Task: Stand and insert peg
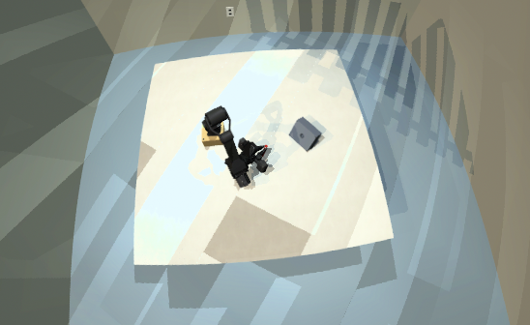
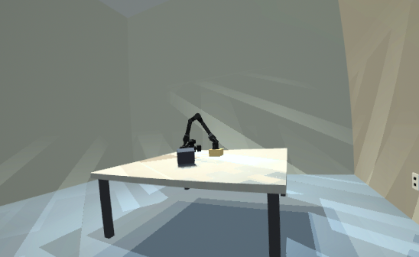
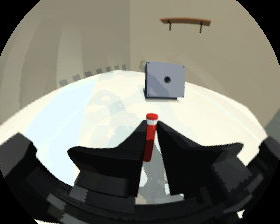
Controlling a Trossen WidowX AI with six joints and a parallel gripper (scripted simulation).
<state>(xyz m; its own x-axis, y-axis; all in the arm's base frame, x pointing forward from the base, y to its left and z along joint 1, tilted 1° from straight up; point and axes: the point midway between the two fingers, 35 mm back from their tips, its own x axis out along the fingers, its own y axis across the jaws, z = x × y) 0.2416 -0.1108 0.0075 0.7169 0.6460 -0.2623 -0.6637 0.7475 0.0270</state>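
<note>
The red peg is 1 cm below my gripper tip. The rest, counted from my gripper tip: grey sloped panel 19 cm ahead, 8 cm to the left.
</note>
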